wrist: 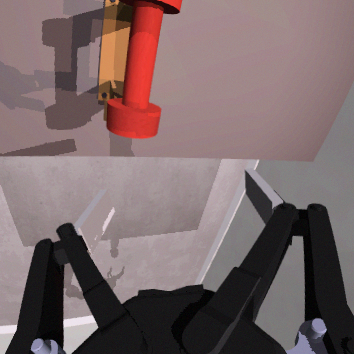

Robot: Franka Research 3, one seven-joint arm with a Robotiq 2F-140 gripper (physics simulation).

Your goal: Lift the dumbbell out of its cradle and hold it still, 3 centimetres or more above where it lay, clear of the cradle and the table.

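A red dumbbell (143, 62) lies in the upper left-centre of the wrist view, its handle running up the picture. The near end disc shows whole; the far disc is cut off by the top edge. An orange cradle (112, 62) with dark screw heads shows beneath and to the left of the handle; much of it is hidden behind the dumbbell. My gripper (176, 190) is wide open and empty. Its fingers show lower in the view than the dumbbell, apart from it and beyond the table edge in the picture.
The pinkish table top (240, 90) fills the upper part, with its near edge across the middle and a corner at the right. Dark shadows of the dumbbell, cradle and arm fall on it at the left. The floor shows below the edge.
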